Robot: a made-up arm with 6 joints.
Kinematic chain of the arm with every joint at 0, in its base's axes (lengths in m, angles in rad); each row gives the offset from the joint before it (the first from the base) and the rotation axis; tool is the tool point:
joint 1: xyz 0 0 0.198 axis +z
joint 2: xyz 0 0 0 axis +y
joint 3: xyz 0 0 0.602 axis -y
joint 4: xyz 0 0 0 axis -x
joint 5: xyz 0.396 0 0 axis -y
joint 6: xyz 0 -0.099 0 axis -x
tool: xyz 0 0 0
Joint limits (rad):
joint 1: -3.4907..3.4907
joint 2: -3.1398..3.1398
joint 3: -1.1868..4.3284
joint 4: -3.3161..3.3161
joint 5: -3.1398..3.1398
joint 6: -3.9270..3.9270
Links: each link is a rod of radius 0.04 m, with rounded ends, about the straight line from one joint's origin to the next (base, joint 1, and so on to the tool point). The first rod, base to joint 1, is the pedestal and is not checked.
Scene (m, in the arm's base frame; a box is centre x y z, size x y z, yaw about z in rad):
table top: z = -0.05
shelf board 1: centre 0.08 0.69 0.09 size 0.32 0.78 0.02 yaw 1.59
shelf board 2: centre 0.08 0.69 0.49 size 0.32 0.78 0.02 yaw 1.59
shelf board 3: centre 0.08 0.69 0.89 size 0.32 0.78 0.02 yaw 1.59
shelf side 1: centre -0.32 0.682 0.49 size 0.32 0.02 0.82 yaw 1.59
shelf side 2: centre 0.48 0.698 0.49 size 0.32 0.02 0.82 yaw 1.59
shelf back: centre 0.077 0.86 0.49 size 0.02 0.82 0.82 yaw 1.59
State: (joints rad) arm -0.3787 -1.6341 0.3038 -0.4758 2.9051 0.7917
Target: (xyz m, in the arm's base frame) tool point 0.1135 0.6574 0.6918
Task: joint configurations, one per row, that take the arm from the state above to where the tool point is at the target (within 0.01 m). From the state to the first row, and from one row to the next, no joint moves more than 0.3 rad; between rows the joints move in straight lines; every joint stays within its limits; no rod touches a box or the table.
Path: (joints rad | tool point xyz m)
1: -0.1182 -1.4053 0.2405 -0.5122 2.9051 0.7917 | -0.5812 -0.0179 0.6957
2: 0.1422 -1.1766 0.1771 -0.5487 2.9051 0.7917 | -0.4039 -0.1432 0.8048
3: 0.4027 -0.9478 0.1138 -0.5851 2.9051 0.7917 | -0.1959 -0.1732 0.8684
4: 0.6632 -0.7191 0.0505 -0.6216 2.9051 0.7917 | -0.0072 -0.1078 0.8851
5: 0.9237 -0.4903 -0.0128 -0.6580 2.9051 0.7917 | 0.1204 0.0294 0.8573
6: 1.1841 -0.2616 -0.0762 -0.6944 2.9051 0.7917 | 0.1629 0.1984 0.7903
7: 1.4446 -0.0328 -0.1395 -0.7309 2.9051 0.7917 | 0.1193 0.3548 0.6918
8: 1.4699 0.1299 0.0682 -0.6957 2.9051 0.7917 | 0.1229 0.4593 0.7072
9: 1.4952 0.2927 0.2758 -0.6604 2.9051 0.7917 | 0.1209 0.5611 0.7070
10: 1.5204 0.4555 0.4835 -0.6252 2.9051 0.7917 | 0.1135 0.6574 0.6918

